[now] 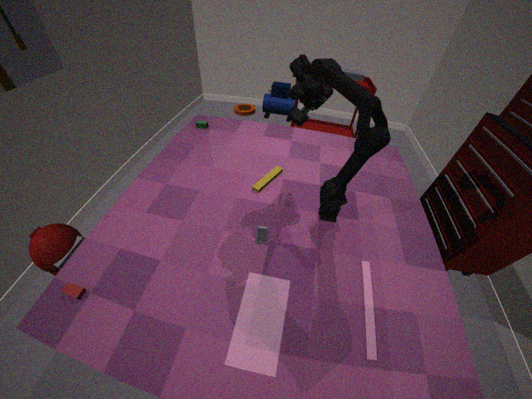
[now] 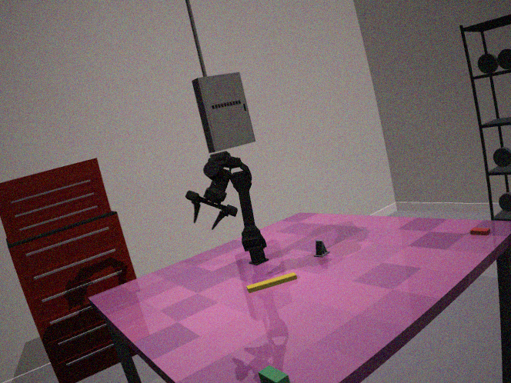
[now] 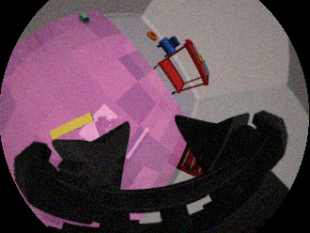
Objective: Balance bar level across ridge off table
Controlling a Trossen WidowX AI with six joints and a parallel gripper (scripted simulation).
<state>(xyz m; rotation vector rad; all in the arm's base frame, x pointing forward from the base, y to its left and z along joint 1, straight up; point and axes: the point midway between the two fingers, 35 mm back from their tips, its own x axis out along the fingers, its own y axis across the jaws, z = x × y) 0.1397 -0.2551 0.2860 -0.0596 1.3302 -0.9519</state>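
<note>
Now: gripper tip 25 cm above the yellow bar, 14 cm to the right of it and 13 cm short of it. The rest, counted from my gripper tip: red block 78 cm to the left, 60 cm ahead, 25 cm below; then green block 60 cm ahead, 24 cm below, 22 cm to the right.
</note>
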